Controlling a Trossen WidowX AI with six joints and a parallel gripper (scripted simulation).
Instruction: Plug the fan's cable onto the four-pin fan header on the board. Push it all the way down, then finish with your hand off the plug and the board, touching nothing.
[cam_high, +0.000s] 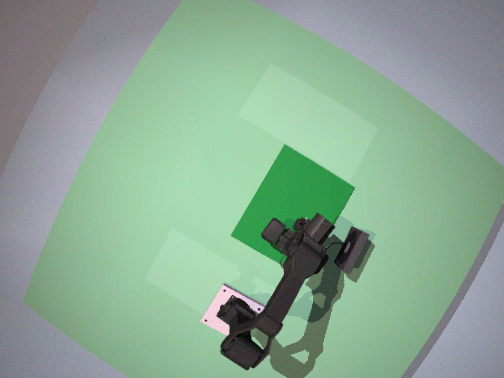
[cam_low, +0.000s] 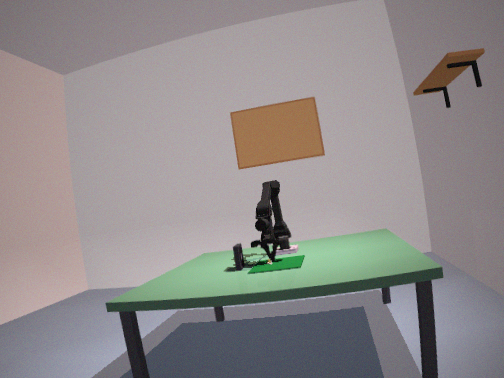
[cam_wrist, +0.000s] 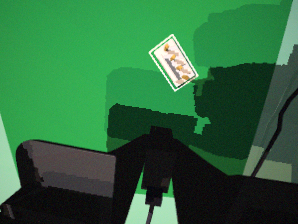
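My gripper tip is 60 mm short of the four-pin header and 20 mm above it. Round my gripper tip: dark green board: 80 mm ahead, 40 mm to the left, 30 mm below; dark grey fan plug: 10 mm behind, 10 mm above; black fan: 80 mm ahead, 140 mm to the right, 40 mm above.
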